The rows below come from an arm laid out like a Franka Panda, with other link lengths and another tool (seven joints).
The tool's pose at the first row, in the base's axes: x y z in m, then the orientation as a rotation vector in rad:
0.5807 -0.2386 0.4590 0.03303 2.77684 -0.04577
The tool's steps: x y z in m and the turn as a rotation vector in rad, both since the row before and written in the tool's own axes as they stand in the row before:
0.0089 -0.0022 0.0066 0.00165 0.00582 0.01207
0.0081 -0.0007 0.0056 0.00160 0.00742 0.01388
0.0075 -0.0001 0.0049 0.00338 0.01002 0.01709
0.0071 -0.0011 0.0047 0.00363 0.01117 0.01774
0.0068 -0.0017 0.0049 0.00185 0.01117 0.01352
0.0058 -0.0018 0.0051 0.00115 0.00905 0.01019
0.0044 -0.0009 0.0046 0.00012 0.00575 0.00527
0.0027 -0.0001 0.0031 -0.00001 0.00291 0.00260
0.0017 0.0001 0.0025 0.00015 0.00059 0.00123
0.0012 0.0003 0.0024 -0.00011 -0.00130 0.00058
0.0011 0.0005 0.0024 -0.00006 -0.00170 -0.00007
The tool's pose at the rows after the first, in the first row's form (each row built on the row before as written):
0.5747 -0.2409 0.4497 0.05042 2.78224 -0.04495
0.5691 -0.2416 0.4416 0.07043 2.78906 -0.04357
0.5637 -0.2416 0.4344 0.09557 2.79816 -0.04381
0.5585 -0.2425 0.4276 0.12187 2.80817 -0.04420
0.5535 -0.2439 0.4208 0.14196 2.81829 -0.04308
0.5494 -0.2454 0.4142 0.15716 2.82646 -0.04184
0.5465 -0.2460 0.4085 0.16501 2.83171 -0.04045
0.5449 -0.2459 0.4047 0.16888 2.83437 -0.03966
0.5440 -0.2457 0.4018 0.17069 2.83484 -0.03956
0.5436 -0.2454 0.3991 0.17140 2.83348 -0.03938
0.5433 -0.2449 0.3965 0.17117 2.83179 -0.03944

